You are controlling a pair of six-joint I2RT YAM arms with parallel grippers.
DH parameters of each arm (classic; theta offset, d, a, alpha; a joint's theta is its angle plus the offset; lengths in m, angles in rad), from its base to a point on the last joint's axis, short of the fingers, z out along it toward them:
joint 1: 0 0.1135 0.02 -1.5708
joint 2: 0 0 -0.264 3.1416
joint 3: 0.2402 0 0.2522 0
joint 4: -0.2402 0 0.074 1.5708
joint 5: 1.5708 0 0 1.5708
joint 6: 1.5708 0.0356 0 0
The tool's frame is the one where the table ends.
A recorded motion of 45 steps. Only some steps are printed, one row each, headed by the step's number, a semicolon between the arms.
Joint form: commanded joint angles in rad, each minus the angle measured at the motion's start. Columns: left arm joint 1, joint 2, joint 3, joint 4, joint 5, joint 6; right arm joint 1, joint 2, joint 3, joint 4, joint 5, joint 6.
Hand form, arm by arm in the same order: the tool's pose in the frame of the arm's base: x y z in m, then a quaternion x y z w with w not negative. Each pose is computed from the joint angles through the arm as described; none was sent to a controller.
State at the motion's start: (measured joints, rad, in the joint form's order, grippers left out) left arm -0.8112 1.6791 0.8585 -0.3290 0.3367 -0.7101; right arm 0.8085 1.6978 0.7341 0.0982 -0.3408 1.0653
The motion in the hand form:
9: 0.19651 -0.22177 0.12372 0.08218 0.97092 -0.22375 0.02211; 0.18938 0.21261 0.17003 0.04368 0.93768 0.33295 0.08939
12: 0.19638 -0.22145 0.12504 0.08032 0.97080 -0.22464 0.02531; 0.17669 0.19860 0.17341 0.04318 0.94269 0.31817 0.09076
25: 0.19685 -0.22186 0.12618 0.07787 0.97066 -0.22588 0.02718; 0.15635 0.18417 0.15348 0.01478 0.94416 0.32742 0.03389
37: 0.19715 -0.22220 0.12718 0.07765 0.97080 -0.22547 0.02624; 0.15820 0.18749 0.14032 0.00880 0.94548 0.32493 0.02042
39: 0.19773 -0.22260 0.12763 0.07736 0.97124 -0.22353 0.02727; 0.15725 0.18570 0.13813 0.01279 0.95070 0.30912 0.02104
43: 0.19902 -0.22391 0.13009 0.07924 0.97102 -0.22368 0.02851; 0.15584 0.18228 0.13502 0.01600 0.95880 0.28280 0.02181
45: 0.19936 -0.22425 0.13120 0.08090 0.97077 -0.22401 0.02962; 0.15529 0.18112 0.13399 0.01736 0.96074 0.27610 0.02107
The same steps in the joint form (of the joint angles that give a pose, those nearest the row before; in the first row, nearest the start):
9: 0.0013 0.0310 -0.0233 -0.0233 -0.0345 0.0162; -0.0009 -0.2126 0.0126 -0.2788 0.0528 -0.0667
12: 0.0013 0.0247 -0.0252 -0.0211 -0.0382 0.0121; -0.0003 -0.2924 -0.0323 -0.3389 0.0722 -0.0781
25: 0.0013 0.0226 -0.0231 -0.0201 -0.0398 0.0066; 0.0037 -0.3308 -0.1408 -0.3284 -0.0395 -0.1098
37: 0.0013 0.0221 -0.0184 -0.0272 -0.0392 0.0063; 0.0048 -0.2716 -0.1512 -0.2817 -0.0595 -0.1203
39: 0.0013 0.0236 -0.0140 -0.0314 -0.0435 0.0066; 0.0058 -0.2687 -0.1512 -0.3053 -0.0363 -0.1232
43: 0.0013 0.0236 -0.0023 -0.0416 -0.0443 0.0104; 0.0052 -0.2650 -0.1501 -0.3479 -0.0008 -0.1353
45: 0.0013 0.0222 0.0011 -0.0448 -0.0448 0.0137; 0.0046 -0.2643 -0.1512 -0.3585 0.0069 -0.1372

